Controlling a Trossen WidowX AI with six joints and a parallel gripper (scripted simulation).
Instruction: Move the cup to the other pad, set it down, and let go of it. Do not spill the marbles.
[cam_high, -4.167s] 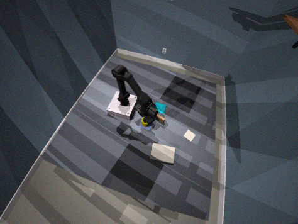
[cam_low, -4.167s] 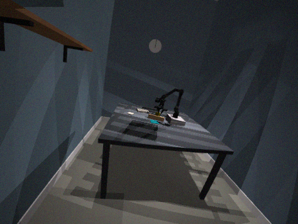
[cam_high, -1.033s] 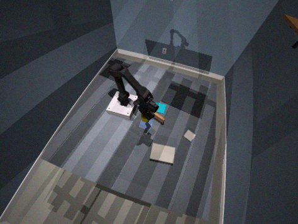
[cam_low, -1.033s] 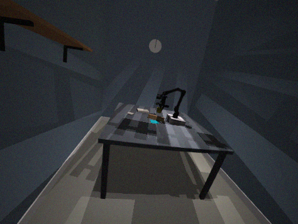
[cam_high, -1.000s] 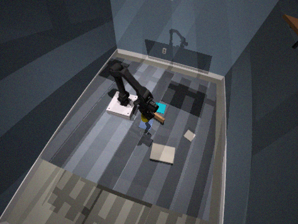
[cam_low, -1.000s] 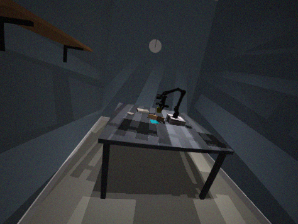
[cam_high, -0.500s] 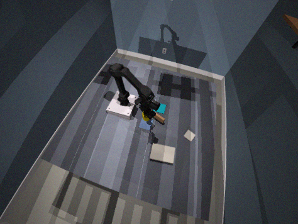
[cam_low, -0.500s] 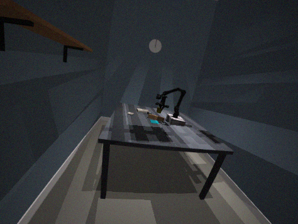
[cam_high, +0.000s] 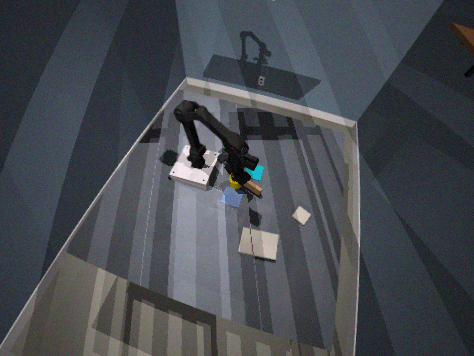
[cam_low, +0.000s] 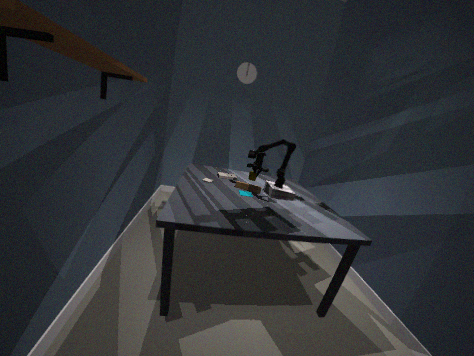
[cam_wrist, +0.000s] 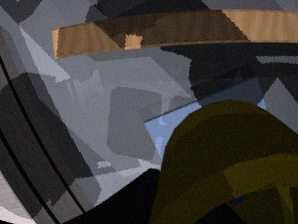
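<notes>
My gripper tip is 140 mm to the right of the cyan pad, 120 mm above it and 100 mm short of it. Round my gripper tip: wooden block: 100 mm below, 60 mm ahead, 40 mm to the left; pale blue pad: 120 mm below, 50 mm to the right, 20 mm ahead; yellow cup: 20 mm to the right, 20 mm ahead.
</notes>
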